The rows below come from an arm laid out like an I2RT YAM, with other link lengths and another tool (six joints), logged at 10 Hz.
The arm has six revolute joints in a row. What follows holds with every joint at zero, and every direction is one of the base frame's. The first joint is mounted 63.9 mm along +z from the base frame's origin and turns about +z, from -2.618 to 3.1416 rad. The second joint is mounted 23 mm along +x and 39 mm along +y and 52.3 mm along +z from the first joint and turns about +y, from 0 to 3.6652 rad. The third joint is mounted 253.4 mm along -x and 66 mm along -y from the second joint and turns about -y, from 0 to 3.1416 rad. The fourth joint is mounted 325.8 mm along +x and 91.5 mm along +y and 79.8 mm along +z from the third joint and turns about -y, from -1.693 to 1.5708 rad. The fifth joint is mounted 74.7 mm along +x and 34.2 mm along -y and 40.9 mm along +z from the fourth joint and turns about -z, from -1.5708 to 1.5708 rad. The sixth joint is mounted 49.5 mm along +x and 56.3 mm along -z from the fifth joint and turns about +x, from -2.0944 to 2.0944 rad. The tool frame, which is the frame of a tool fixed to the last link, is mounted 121 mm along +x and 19 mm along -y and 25 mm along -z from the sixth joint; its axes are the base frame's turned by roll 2.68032, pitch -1.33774 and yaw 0.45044 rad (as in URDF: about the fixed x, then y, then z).
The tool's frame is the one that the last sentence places.
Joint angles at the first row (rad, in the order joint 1, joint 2, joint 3, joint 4, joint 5, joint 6):
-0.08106, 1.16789, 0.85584, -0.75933, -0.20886, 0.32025
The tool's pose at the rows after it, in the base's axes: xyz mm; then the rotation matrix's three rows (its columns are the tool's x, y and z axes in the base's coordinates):
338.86, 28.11, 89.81; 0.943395, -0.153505, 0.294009; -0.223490, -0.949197, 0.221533; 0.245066, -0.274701, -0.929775
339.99, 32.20, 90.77; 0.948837, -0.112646, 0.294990; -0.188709, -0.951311, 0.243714; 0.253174, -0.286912, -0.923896
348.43, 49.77, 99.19; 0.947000, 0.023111, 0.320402; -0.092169, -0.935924, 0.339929; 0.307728, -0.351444, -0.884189
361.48, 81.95, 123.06; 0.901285, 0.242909, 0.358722; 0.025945, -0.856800, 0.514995; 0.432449, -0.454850, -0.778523
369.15, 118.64, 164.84; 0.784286, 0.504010, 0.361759; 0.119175, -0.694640, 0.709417; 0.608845, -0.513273, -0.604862
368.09, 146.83, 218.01; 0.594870, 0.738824, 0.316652; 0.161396, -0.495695, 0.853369; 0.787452, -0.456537, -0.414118
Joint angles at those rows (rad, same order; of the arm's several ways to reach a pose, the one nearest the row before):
-0.08107, 1.16790, 0.85586, -0.75934, -0.21039, 0.30270
-0.08107, 1.16788, 0.85583, -0.75589, -0.24014, 0.27294
-0.08107, 1.16294, 0.85586, -0.72080, -0.36145, 0.20007
-0.08145, 1.14768, 0.85586, -0.64375, -0.58385, 0.12188
-0.08146, 1.12248, 0.85659, -0.52854, -0.86081, 0.06389
-0.08105, 1.08853, 0.85773, -0.35761, -1.12096, 0.05171

